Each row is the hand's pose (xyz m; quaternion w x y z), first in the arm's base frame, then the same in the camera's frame.
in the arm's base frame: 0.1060 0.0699 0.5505 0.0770 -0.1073 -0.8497 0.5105
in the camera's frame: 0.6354 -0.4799 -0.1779 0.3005 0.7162 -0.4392 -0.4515
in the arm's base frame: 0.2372 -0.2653 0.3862 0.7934 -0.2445 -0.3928 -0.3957
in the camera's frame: 0.2874 -0.2978 -0.2256 0.6371 0.5003 0.5532 0.1943
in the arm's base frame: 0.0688 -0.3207 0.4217 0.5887 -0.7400 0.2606 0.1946
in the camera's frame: 0.2800 -0.4020 -0.3731 0.3355 0.3265 -0.1409 0.8723
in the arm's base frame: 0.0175 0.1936 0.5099 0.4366 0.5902 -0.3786 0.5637
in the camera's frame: 0.6891 -0.6189 -0.1271 0.4311 -0.8367 -0.0855 0.3269
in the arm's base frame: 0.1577 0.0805 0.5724 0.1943 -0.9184 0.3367 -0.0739
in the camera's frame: 0.6579 -0.4328 -0.1546 0.5090 -0.1438 -0.2433 0.8130
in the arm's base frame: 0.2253 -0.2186 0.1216 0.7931 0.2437 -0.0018 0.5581
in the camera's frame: 0.1214 -0.4270 -0.0581 0.3588 -0.8746 -0.1530 -0.2879
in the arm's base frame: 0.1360 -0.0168 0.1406 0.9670 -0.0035 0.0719 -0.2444
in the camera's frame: 0.2715 -0.5756 0.0086 0.1640 0.5067 0.6956 0.4822
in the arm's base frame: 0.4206 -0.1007 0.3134 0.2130 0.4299 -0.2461 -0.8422
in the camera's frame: 0.3395 -0.2392 0.0192 0.2463 -0.1523 0.8793 -0.3780
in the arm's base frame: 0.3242 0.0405 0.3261 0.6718 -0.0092 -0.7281 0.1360
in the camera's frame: 0.4447 -0.3717 0.0474 0.3948 0.8799 0.1982 -0.1751
